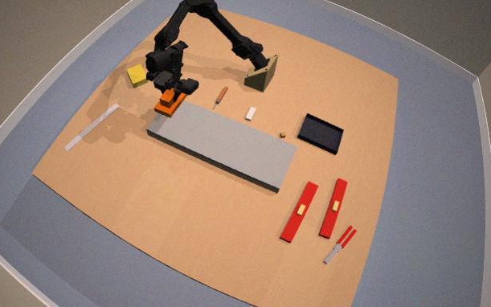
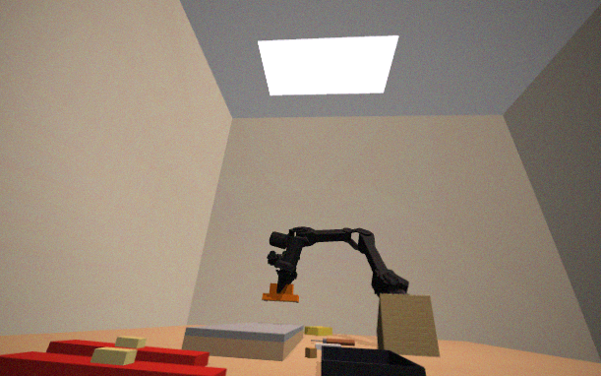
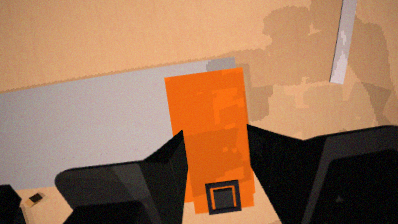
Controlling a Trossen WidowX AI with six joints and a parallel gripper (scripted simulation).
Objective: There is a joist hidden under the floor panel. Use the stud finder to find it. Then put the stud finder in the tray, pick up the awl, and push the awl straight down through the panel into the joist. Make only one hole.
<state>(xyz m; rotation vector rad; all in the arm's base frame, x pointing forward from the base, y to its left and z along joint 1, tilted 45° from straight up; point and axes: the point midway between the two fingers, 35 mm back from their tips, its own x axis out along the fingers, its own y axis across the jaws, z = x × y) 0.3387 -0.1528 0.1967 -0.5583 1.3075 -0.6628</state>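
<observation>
My gripper tip is now 4 cm past the square indicator and 3 cm below it. Also, from my gripper tip: white block (14 cm behind, 27 cm to the left, 13 cm below); orange stud finder (2 cm behind, 2 cm above); awl (16 cm behind, 13 cm to the left, 13 cm below).
</observation>
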